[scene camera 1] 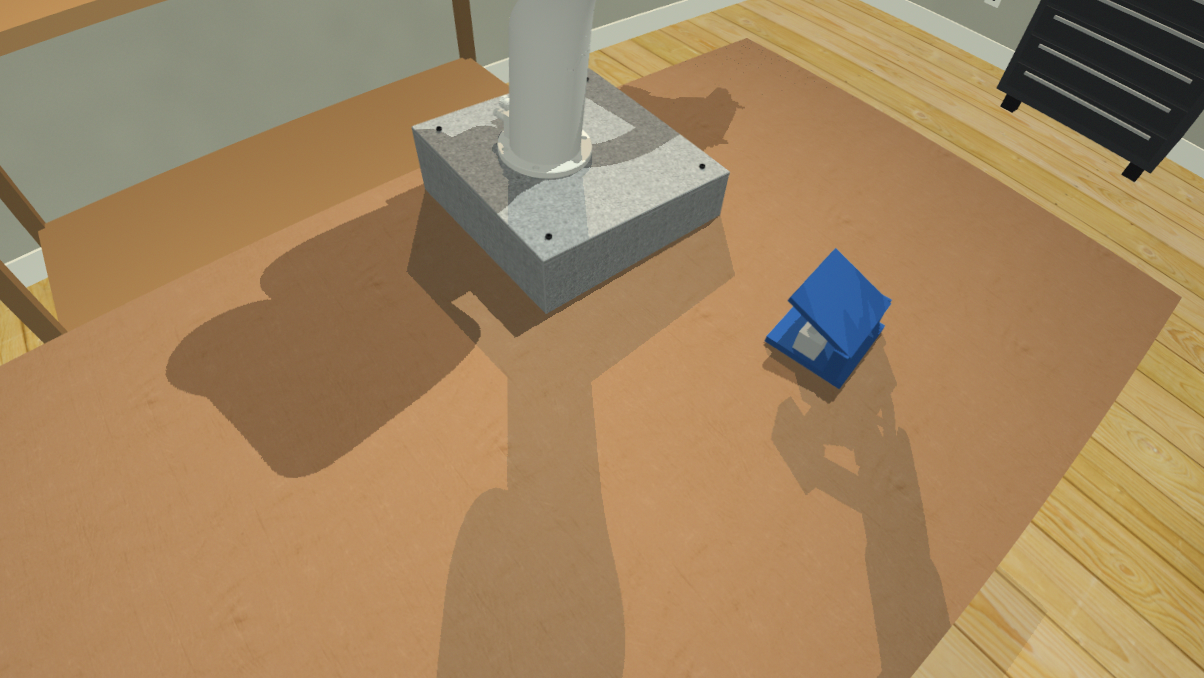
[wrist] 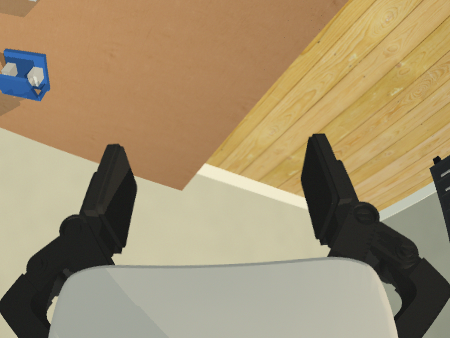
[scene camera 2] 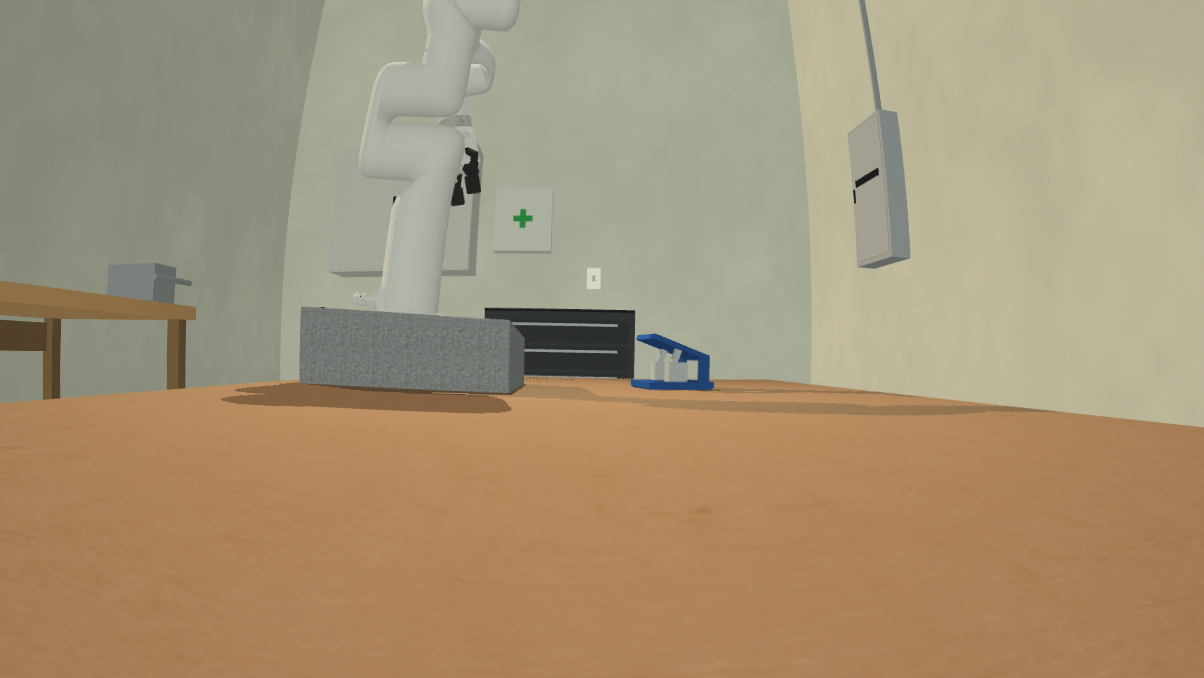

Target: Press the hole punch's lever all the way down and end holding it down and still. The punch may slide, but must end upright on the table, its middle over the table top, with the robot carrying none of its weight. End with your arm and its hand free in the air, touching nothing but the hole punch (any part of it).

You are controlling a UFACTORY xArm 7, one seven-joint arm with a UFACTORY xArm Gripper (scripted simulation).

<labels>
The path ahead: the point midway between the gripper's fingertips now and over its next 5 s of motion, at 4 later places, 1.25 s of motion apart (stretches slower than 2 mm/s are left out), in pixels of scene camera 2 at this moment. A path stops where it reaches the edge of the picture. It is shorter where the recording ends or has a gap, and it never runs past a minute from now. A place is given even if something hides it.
My gripper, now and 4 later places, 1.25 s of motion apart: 465, 199; 566, 224; 609, 241; 646, 268; 652, 285
</labels>
